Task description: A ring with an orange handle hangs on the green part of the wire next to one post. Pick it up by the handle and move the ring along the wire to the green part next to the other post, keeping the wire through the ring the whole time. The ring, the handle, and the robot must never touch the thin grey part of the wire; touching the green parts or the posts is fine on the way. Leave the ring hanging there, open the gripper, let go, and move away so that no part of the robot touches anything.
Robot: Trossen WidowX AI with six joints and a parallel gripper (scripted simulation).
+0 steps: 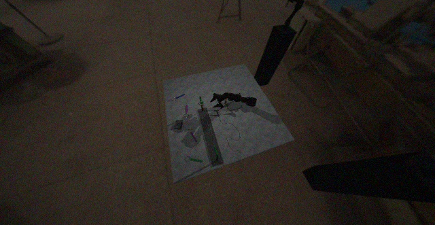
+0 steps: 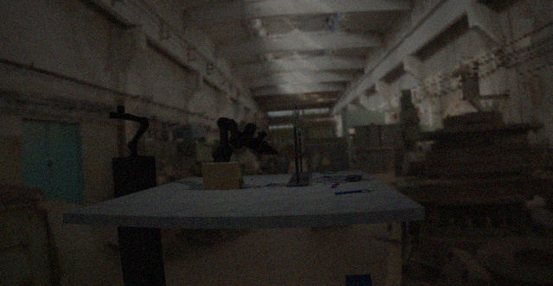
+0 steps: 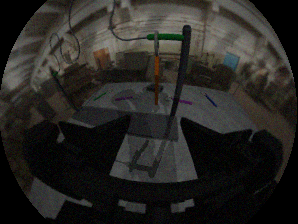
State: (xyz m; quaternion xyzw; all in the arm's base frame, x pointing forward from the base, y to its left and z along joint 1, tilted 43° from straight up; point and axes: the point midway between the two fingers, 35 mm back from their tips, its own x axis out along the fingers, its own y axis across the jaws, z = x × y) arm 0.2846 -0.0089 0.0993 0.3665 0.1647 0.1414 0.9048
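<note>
My gripper tip is now 10 cm short of the ring with orange handle, 1 cm to the right of it and 5 cm below it. From my gripper tip the other things lie so: grey block (41 cm ahead, 5 cm to the left, 17 cm below).
</note>
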